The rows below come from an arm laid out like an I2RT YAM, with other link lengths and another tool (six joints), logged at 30 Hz.
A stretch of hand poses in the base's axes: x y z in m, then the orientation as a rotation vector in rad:
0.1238, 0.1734, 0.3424, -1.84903, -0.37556, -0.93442
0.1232, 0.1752, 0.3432, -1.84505, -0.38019, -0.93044
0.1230, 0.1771, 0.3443, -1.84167, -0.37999, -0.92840
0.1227, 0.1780, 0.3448, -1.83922, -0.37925, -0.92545
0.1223, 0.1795, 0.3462, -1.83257, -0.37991, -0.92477
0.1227, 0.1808, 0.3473, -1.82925, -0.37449, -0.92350
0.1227, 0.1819, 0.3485, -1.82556, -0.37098, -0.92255
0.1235, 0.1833, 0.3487, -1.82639, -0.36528, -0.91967
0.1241, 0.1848, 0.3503, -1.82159, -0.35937, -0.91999
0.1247, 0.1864, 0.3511, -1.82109, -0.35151, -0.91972
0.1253, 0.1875, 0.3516, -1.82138, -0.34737, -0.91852
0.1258, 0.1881, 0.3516, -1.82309, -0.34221, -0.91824
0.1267, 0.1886, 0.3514, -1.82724, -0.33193, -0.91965
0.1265, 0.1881, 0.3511, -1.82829, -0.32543, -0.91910
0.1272, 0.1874, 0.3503, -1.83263, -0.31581, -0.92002
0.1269, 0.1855, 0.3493, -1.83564, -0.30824, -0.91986
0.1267, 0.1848, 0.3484, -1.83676, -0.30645, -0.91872
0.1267, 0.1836, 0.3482, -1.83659, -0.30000, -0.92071
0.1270, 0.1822, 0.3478, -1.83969, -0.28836, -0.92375
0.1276, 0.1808, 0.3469, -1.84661, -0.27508, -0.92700
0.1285, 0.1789, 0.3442, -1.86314, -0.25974, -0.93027
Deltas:
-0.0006, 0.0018, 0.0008, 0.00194, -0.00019, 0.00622
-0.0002, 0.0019, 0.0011, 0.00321, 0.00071, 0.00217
-0.0003, 0.0009, 0.0005, 0.00271, 0.00177, 0.00200
-0.0004, 0.0015, 0.0014, 0.00556, -0.00131, 0.00312
0.0004, 0.0013, 0.0011, 0.00522, 0.00248, -0.00129
0.0000, 0.0011, 0.0012, 0.00473, 0.00134, -0.00023
0.0008, 0.0014, 0.0002, 0.00189, 0.00463, -0.00207
0.0006, 0.0015, 0.0016, 0.00654, 0.00129, -0.00194
0.0006, 0.0016, 0.0008, 0.00364, 0.00353, -0.00427
0.0006, 0.0011, 0.0005, 0.00154, 0.00270, -0.00188
0.0005, 0.0006, 0.0000, 0.00061, 0.00286, -0.00346
0.0009, 0.0005, -0.0002, 0.00034, 0.00454, -0.00822
-0.0002, -0.0005, -0.0003, 0.00173, 0.00346, -0.00389
0.0007, -0.0007, -0.0008, -0.00009, 0.00462, -0.00764
-0.0003, -0.0019, -0.0010, 0.00037, 0.00412, -0.00541
-0.0002, -0.0007, -0.0009, -0.00014, 0.00181, -0.00083
0.0000, -0.0012, -0.0002, 0.00243, 0.00142, -0.00485
0.0003, -0.0014, -0.0004, 0.00144, 0.00376, -0.00958
0.0006, -0.0014, -0.0009, -0.00133, 0.00525, -0.01193
0.0009, -0.0019, -0.0027, -0.00902, 0.00848, -0.01629

